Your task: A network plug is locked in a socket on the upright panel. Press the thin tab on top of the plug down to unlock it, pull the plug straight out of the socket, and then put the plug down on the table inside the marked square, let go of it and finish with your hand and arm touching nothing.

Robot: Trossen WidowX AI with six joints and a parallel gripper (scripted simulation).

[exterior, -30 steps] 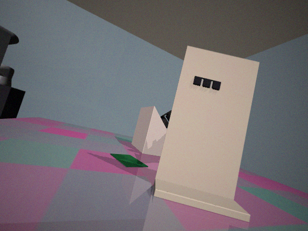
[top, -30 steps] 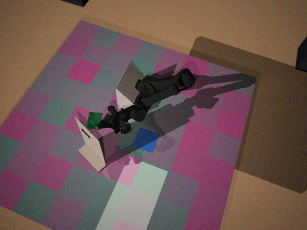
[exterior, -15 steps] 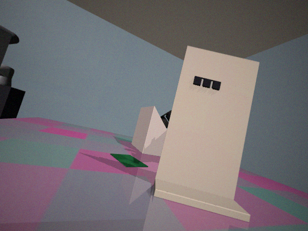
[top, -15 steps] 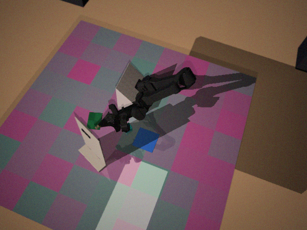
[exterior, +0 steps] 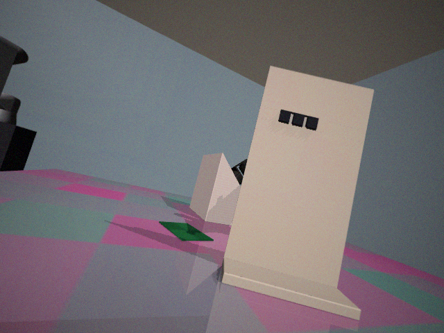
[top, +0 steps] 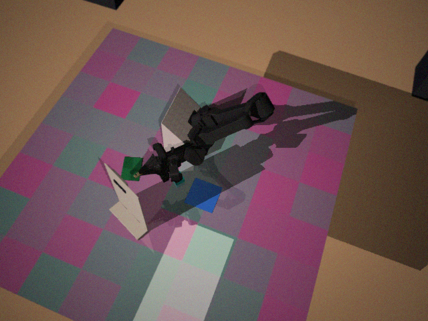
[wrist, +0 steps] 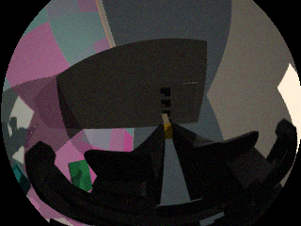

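Now: gripper tip 240 mm above the blue marked square, 200 mm to the right of it and 110 mm past it. From my gripper tip the other things lie so: dark teal block 230 mm below, 140 mm behind, 80 mm to the left; then upright panel 90 mm below, 80 mm ahead, 30 mm to the right; then network plug right at my gripper tip.
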